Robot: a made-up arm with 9 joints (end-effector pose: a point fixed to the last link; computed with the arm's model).
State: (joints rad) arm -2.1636 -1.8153 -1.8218 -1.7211 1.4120 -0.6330 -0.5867 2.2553 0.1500
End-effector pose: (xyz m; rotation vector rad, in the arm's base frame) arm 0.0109 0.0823 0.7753 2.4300 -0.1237 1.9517
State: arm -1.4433 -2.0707 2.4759 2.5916 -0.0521 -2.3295 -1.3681 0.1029 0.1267
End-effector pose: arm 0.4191 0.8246 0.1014 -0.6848 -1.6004 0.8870
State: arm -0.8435 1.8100 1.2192 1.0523 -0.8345 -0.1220 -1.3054 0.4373 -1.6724
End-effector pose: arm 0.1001 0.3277 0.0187 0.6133 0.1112 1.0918
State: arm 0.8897 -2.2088 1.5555 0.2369 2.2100 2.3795 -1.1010 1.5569 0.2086
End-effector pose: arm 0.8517 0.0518 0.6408 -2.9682 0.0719 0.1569
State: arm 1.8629 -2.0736 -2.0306 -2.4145 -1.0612 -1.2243 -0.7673 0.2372 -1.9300
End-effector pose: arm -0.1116 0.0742 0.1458 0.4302 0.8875 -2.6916
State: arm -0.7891 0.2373 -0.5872 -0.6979 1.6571 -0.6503 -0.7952 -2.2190 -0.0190
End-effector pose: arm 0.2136 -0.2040 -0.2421 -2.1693 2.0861 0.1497
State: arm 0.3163 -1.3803 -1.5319 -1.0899 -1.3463 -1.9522 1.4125 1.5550 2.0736
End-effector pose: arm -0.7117 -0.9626 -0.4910 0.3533 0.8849 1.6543
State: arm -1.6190 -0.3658 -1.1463 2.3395 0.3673 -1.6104 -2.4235 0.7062 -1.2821
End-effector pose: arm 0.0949 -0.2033 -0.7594 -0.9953 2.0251 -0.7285
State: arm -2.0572 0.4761 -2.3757 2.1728 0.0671 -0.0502 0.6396 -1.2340 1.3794
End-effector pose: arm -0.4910 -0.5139 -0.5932 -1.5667 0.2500 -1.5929
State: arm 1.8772 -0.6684 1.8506 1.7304 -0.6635 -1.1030 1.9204 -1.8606 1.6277
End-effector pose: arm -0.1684 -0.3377 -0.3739 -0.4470 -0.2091 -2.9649
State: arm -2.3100 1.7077 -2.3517 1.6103 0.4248 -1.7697 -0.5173 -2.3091 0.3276
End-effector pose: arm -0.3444 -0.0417 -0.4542 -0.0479 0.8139 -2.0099
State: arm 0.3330 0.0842 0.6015 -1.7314 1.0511 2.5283 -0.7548 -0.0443 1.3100
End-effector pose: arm 0.5384 -0.7842 -1.3805 -0.3204 -0.1735 -1.7815
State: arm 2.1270 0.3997 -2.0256 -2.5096 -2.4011 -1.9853 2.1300 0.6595 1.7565
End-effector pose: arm -0.2244 0.6135 -1.0684 0.3499 0.4629 -0.0603
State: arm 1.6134 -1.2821 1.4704 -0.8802 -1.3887 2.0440 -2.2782 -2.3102 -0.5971
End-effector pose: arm -0.4741 -0.5748 0.4086 2.0950 0.8612 1.5973
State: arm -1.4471 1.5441 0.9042 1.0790 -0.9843 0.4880 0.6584 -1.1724 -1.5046
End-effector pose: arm 0.2999 0.4953 -0.2879 1.4634 0.8232 -0.7544
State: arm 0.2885 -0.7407 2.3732 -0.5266 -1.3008 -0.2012 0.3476 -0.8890 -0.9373
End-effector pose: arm -0.2222 0.1309 0.4473 0.7706 -1.7787 1.3345
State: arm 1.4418 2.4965 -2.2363 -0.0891 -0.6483 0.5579 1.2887 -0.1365 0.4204
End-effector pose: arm 1.0847 0.6825 -0.1796 0.3760 -0.6733 0.0207
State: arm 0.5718 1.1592 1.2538 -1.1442 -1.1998 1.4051 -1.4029 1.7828 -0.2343
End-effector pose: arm 0.2325 -0.2519 -0.8087 -0.0007 1.4686 1.4016
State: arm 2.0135 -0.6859 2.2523 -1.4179 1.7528 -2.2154 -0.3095 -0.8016 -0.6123
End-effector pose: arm -0.7727 0.0285 0.3245 0.0276 1.9528 0.9540
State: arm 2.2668 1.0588 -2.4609 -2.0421 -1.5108 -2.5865 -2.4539 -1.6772 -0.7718
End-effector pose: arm 0.0282 -0.1067 0.1858 -2.3164 -0.5967 -1.9443
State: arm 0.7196 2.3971 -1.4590 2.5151 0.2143 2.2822 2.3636 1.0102 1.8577
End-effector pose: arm 0.0233 -0.3053 -0.4981 -0.6213 -0.2683 -0.3992
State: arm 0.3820 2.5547 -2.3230 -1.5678 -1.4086 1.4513 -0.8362 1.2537 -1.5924
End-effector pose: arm -0.3080 0.4443 -0.1508 2.0233 2.1991 0.6179
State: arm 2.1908 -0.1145 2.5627 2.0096 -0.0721 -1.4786 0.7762 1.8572 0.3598
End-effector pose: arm -0.6109 0.4646 -0.3396 0.5184 1.6695 -1.6286
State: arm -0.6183 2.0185 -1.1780 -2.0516 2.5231 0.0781 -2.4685 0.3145 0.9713
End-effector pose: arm -0.1597 -0.0999 0.7320 1.2057 -2.0449 -1.1604
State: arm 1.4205 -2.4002 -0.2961 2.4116 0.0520 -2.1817 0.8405 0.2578 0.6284
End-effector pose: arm 0.3151 0.2480 0.7255 -1.4909 -1.9552 0.7012
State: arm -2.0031 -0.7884 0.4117 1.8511 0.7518 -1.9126 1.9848 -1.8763 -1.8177
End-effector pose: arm 0.3373 0.5551 -0.2455 -1.0905 -1.5941 0.6197
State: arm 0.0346 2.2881 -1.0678 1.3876 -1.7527 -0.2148 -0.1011 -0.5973 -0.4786
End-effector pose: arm 0.2934 0.5037 0.7753 1.7542 -1.0909 0.3996
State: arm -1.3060 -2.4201 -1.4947 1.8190 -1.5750 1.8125 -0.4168 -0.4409 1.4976
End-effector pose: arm 0.4856 0.8619 0.4679 0.6437 2.3649 -1.6546
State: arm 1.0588 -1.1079 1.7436 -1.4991 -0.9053 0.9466 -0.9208 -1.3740 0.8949
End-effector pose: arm 0.8552 -0.4205 0.2107 1.6349 -0.3156 -1.3544
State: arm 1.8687 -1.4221 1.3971 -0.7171 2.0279 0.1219 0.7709 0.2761 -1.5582
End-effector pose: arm -0.4691 -0.2182 0.2985 -0.0776 -2.3533 0.3728
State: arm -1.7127 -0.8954 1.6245 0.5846 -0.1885 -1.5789 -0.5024 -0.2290 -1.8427
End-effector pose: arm 0.2806 0.3805 -0.1511 -1.6632 -1.0313 0.2087
